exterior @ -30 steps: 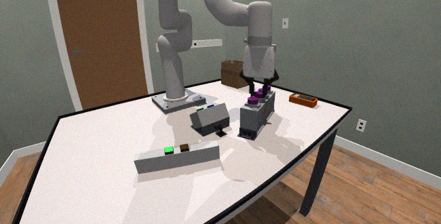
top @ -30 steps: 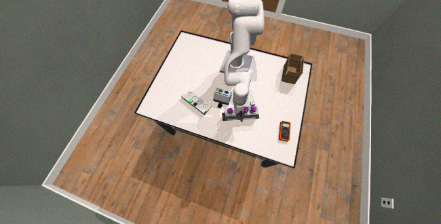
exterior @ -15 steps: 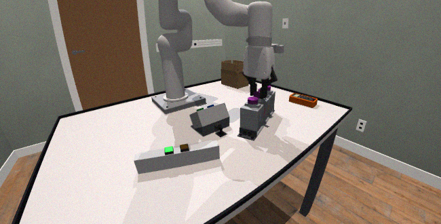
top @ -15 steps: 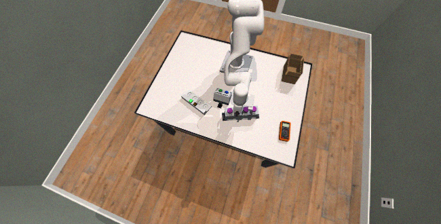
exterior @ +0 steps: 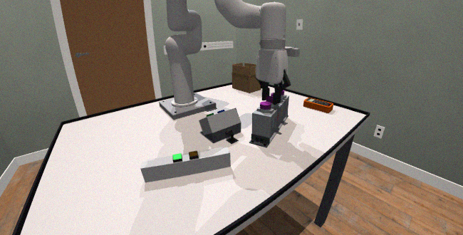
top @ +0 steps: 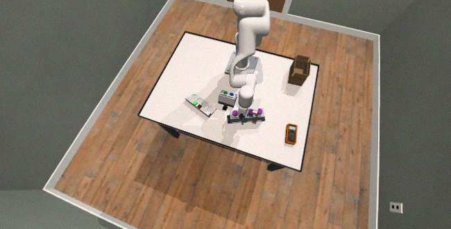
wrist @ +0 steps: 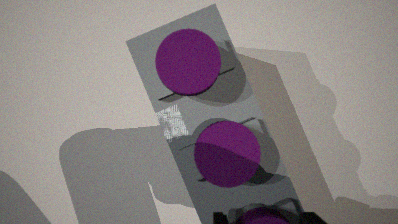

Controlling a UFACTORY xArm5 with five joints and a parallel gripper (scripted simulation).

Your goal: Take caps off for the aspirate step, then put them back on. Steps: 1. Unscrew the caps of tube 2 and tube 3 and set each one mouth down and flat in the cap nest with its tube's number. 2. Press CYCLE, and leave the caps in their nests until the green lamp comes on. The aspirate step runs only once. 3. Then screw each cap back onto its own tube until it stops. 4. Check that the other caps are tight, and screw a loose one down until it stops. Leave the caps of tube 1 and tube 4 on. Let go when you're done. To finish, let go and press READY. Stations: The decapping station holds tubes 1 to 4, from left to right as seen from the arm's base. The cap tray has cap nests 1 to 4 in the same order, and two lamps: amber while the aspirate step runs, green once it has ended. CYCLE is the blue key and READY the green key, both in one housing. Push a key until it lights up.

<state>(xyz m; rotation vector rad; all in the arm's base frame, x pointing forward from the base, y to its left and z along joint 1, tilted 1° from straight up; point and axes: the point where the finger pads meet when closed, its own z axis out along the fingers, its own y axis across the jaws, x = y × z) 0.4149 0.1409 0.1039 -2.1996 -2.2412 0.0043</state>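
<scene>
My gripper is now 20 mm past the purple cap, 50 mm to the right of it and 20 mm above it. Also, from my hand: key housing: 100 mm behind, 140 mm to the right, 80 mm below; blue key: 120 mm behind, 120 mm to the right, 60 mm below; grey decapping station: 10 mm behind, 20 mm to the left, 130 mm below.
</scene>
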